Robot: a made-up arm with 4 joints.
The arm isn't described. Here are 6 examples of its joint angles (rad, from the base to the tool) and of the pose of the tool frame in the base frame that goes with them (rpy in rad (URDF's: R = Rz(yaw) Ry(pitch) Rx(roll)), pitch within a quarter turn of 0, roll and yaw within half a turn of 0; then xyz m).
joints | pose
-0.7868 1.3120 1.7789 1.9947 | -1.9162 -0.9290 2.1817 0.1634 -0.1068 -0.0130
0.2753 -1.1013 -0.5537 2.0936 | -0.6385 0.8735 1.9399 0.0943 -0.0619 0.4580
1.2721 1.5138 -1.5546 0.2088 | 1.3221 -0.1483 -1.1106 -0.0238 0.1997 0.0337
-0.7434 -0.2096 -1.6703 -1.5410 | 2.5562 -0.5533 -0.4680 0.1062 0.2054 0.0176
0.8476 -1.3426 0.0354 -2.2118 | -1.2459 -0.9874 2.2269 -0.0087 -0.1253 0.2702
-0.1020 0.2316 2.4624 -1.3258 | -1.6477 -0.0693 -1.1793 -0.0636 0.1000 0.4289
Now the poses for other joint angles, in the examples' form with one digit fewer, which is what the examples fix.
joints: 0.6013 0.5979 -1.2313 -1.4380
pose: 1.090 -0.686 0.626 0.040 0.085 0.052
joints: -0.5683 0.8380 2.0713 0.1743
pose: -1.662 0.087 0.500 0.009 -0.082 0.260
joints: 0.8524 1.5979 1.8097 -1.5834
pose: -1.835 -0.267 -1.219 -0.094 0.216 0.393
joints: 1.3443 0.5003 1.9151 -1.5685
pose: -0.387 -0.538 -1.400 -0.418 0.173 0.284
